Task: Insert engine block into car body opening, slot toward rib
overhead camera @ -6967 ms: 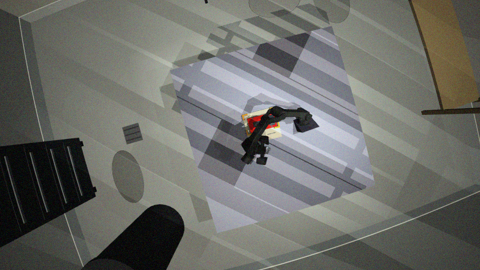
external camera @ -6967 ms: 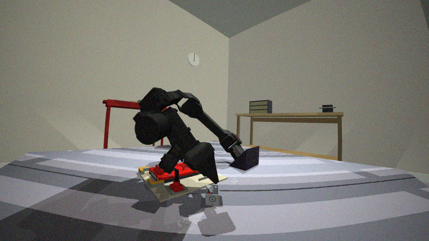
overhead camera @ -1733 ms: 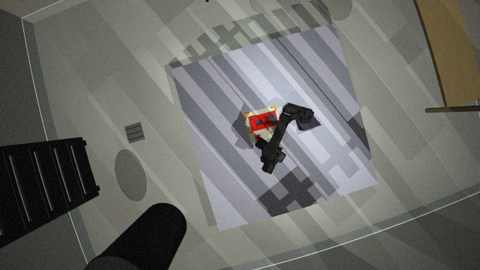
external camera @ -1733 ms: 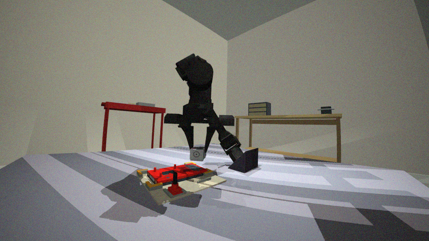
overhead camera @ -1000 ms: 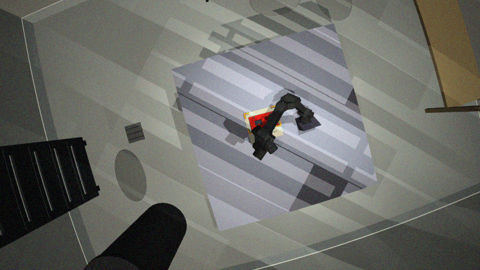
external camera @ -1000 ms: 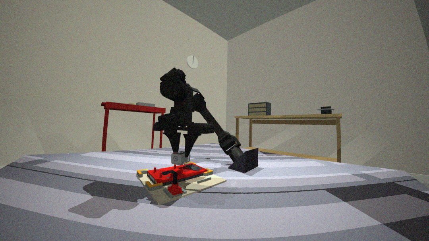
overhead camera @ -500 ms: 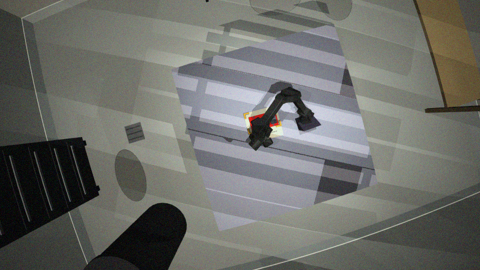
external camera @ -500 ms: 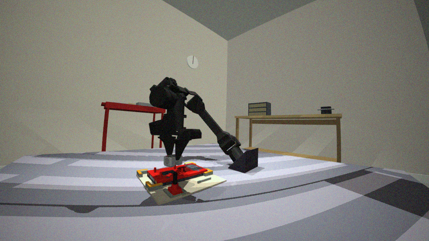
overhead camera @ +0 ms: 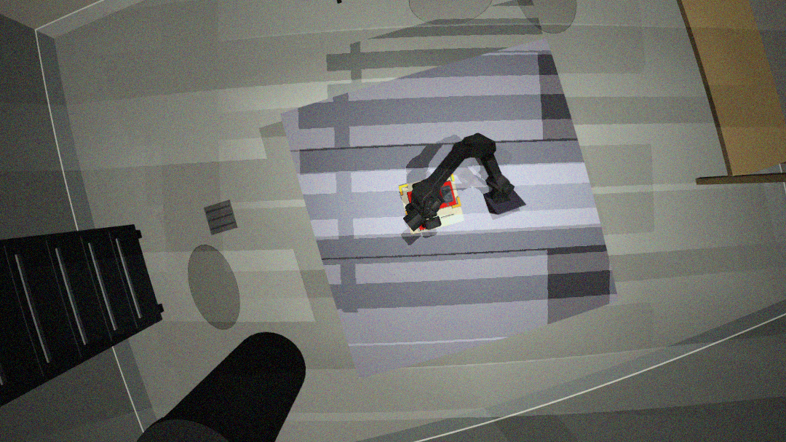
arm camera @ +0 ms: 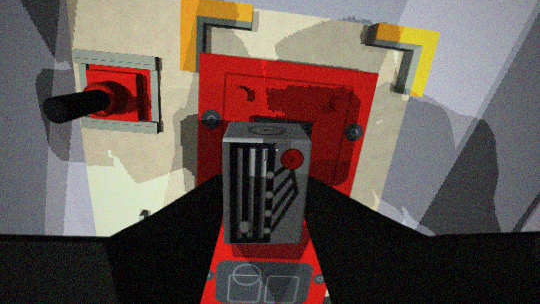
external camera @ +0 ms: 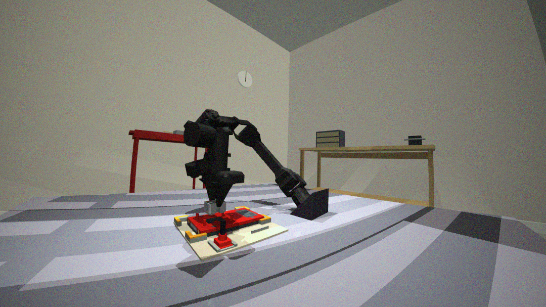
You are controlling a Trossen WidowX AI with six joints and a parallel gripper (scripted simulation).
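My gripper tip is 10 cm to the right of the black upright peg, 3 cm above it and 2 cm short of it. The rest, counted from my gripper tip: engine block: 1 cm below.
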